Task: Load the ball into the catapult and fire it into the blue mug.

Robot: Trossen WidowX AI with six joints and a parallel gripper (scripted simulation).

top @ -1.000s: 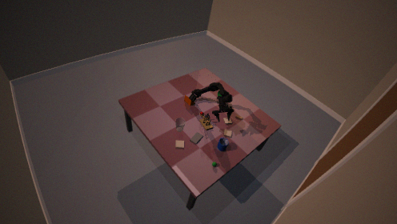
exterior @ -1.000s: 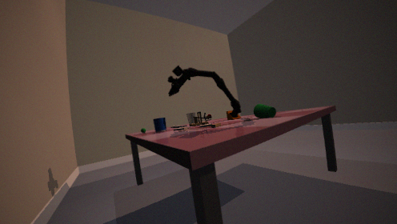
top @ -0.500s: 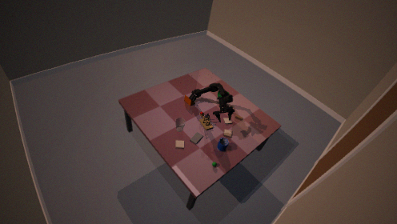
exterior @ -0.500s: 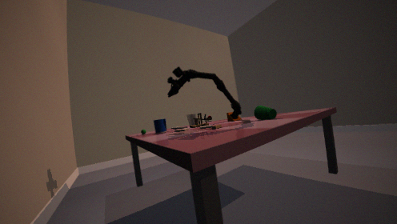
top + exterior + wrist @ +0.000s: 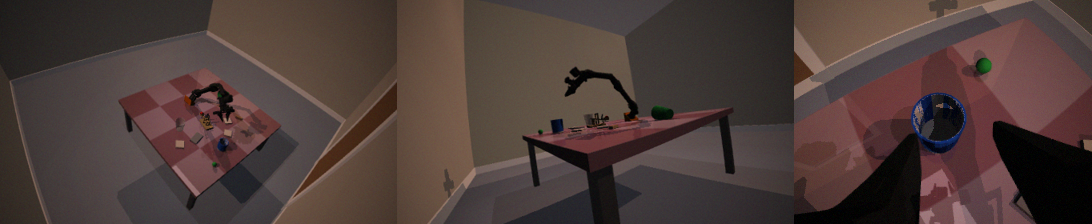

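Right now the red ball is 32 cm behind my gripper tip, 21 cm below it and 9 cm to the left of it. Round my gripper tip: dark plate 27 cm below, 15 cm to the right, 15 cm behind; then blue mug 24 cm below, 8 cm ahead, 4 cm to the right; then catapult 25 cm behind, 22 cm below, 9 cm to the left.
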